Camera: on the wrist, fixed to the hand. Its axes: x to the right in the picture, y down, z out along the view.
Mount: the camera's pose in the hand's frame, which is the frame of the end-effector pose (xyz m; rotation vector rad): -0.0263 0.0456 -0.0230 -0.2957 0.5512 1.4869
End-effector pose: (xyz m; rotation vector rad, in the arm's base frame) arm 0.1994 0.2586 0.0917 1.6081 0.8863 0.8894
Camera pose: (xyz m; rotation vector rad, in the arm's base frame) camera 0.1721 0.2370 0.1374 1.6149 -0.3254 2.4063
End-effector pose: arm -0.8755 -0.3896 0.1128 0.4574 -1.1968 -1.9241
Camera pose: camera -0.8242 -0.3925 0.1384 -0.1136 -0.5087 -0.5676
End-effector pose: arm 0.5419 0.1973 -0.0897 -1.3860 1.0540 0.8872
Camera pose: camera 0.4891 0.1784 -0.0775 0.8404 -2.4000 -1.6638
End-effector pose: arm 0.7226 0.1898 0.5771 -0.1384 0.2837 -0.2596
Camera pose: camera 0.7021 0.2383 0.5542 -0.1141 0.8883 1.2471
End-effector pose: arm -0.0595 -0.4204 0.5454 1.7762 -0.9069 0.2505
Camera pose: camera -0.1029 -0.3943 0.5726 0.4022 -1.5561 1.3657
